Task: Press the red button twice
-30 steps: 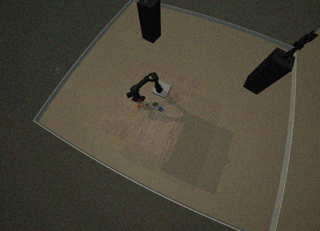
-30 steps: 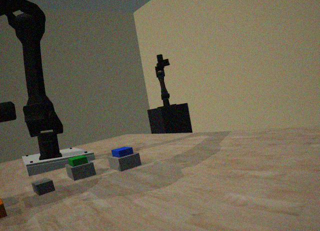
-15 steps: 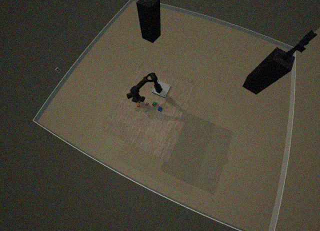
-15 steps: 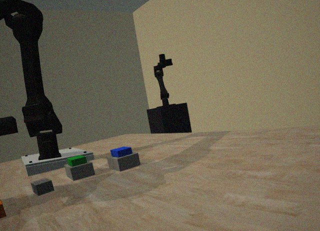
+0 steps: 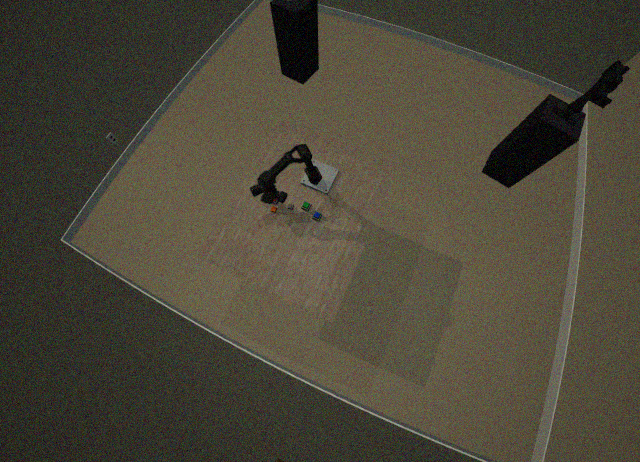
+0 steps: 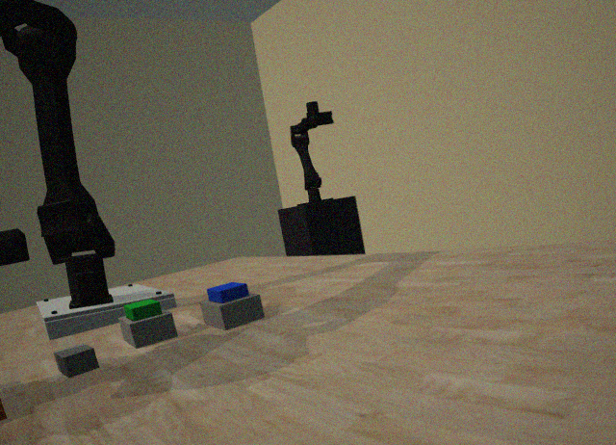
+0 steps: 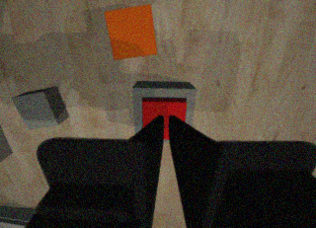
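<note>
Now: gripper tip 10 mm above the red button. The rest, counted from my gripper tip: green button: 80 mm behind, 190 mm to the left; orange block: 50 mm ahead, 40 mm to the left, 20 mm below; grey block: 20 mm behind, 110 mm to the left, 20 mm below.
</note>
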